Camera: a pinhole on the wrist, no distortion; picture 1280 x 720 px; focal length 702.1 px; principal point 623.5 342.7 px. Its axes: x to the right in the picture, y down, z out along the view. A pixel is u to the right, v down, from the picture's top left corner.
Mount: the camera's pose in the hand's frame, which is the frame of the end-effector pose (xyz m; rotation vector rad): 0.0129 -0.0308 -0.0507 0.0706 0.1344 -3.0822
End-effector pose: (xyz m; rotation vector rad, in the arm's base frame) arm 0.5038 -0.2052 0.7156 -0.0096 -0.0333 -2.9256
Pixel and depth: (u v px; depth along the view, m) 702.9 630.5 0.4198
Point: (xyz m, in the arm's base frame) 0.4952 0.0479 1.0599
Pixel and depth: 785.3 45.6 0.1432
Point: 0.5364 -0.2114 0.8110
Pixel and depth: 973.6 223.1 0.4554
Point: 0.7364 -0.1392 1.1115
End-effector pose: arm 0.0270 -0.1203 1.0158 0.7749 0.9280 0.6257
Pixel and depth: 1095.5 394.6 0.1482
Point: 0.0723 -0.2529 1.0440
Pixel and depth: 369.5 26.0 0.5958
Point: 0.5890 -0.0440 1.3034
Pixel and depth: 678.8 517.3 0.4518
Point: 0.3754 -0.3731 1.0293
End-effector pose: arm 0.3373 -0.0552 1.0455 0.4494 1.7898 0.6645
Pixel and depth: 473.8 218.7 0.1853
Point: 0.4562 -0.0095 0.9755
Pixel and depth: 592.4 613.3 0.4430
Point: 0.6941 -0.1439 0.7924
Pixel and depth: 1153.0 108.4 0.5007
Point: 0.8793 -0.1430 1.2832
